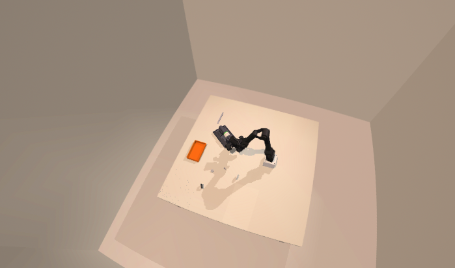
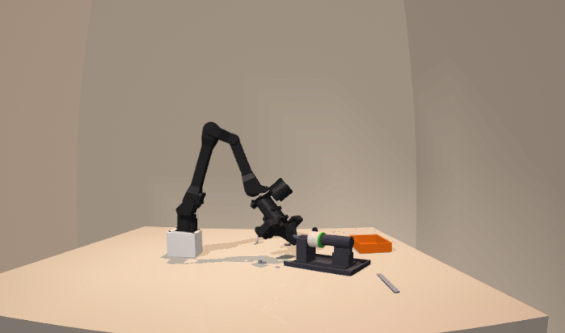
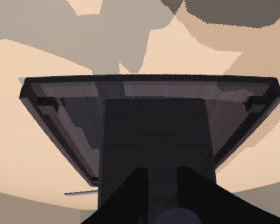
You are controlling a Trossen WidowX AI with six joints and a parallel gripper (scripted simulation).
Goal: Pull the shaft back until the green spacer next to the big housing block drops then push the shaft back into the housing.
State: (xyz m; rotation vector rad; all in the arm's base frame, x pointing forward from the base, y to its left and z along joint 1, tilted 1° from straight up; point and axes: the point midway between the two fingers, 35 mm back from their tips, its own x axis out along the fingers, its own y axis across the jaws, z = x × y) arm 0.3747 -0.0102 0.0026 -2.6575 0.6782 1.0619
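Right now my gripper tip is 3 cm short of the shaft, 2 cm to the left of it and 2 cm below it. The rest, counted from my gripper tip: orange tray: 27 cm ahead, 22 cm to the left, 5 cm below; then green spacer: 8 cm ahead, 5 cm to the right, 2 cm above; then white spacer: 5 cm ahead, 3 cm to the right, 2 cm above.
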